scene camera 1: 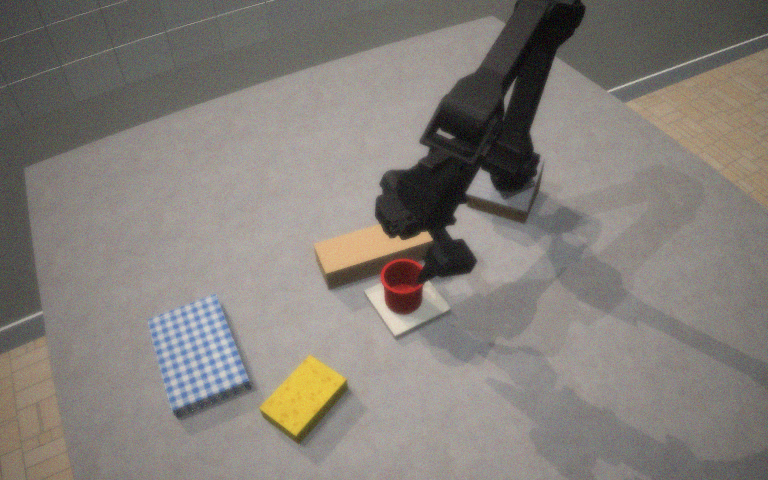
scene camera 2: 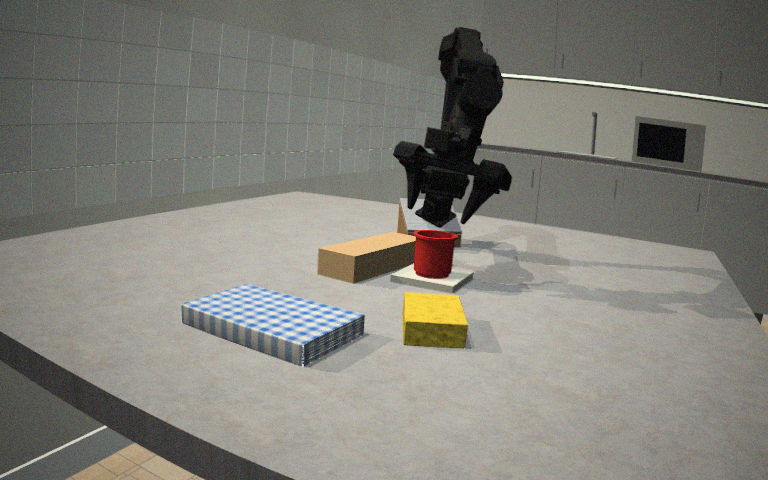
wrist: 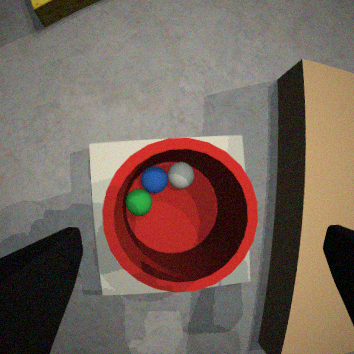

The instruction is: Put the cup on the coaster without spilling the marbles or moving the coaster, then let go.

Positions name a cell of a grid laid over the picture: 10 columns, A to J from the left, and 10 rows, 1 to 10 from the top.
Labels:
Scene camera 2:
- my gripper: F5
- red cup: F6
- long wooden block: E6
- square coaster: F6

